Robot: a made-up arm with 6 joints.
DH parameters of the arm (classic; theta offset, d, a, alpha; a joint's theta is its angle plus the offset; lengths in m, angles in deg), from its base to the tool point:
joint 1: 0 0.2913 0 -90
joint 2: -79.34 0 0.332 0
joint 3: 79.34 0 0.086 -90
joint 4: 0 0.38 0 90
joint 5: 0 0 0.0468 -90
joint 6: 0 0.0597 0 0
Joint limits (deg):
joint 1: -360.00..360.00
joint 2: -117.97..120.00
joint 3: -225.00..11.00
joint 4: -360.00..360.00
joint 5: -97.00..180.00
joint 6: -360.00..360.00
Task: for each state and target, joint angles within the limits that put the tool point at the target. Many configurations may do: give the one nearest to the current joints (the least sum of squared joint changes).
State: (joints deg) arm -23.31 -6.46 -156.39 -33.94 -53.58 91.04
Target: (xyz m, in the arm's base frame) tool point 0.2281 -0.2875 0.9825
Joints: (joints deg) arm -55.34 16.14 -149.38 -24.32 -12.44 91.04
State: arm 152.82 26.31 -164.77 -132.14 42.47 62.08
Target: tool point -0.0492 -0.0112 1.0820
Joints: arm 179.94 -3.77 -165.34 -125.93 27.54 62.08
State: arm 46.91 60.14 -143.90 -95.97 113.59 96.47
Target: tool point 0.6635 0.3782 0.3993
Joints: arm 34.05 67.58 -149.86 -102.32 89.73 96.47
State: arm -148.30 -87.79 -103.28 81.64 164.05 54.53
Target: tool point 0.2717 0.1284 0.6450
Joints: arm -144.32 -97.40 -64.50 73.45 169.94 54.53
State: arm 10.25 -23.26 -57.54 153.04 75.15 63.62
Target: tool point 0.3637 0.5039 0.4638
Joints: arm 52.27 21.24 -81.58 152.41 74.11 63.62
